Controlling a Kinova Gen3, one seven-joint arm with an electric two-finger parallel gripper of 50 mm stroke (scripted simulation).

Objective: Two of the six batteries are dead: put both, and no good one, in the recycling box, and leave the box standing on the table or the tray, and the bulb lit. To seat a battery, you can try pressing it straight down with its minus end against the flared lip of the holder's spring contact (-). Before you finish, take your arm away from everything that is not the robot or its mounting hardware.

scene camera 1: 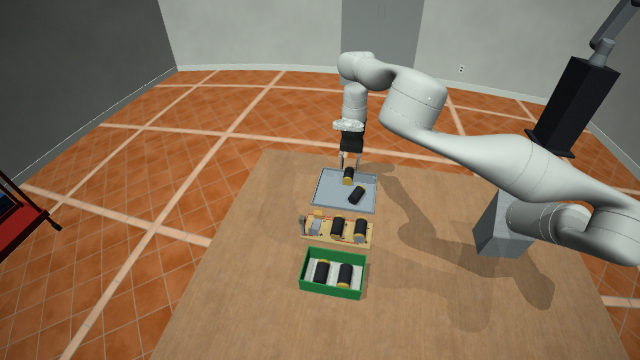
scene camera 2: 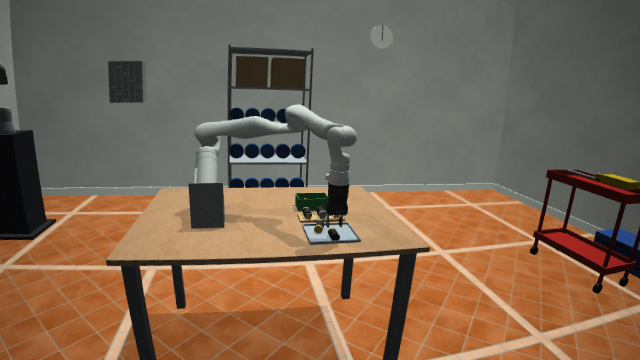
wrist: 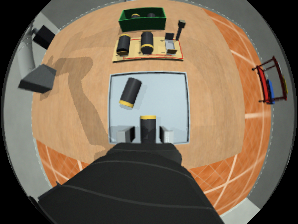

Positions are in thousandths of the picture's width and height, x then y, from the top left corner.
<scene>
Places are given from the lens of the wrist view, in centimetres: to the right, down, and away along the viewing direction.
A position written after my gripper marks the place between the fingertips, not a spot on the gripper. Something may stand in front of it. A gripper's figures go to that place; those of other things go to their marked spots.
my gripper (wrist: 495, 592): 0, 4, 18
green recycling box (wrist: 435, 109): -6, -28, 21
</scene>
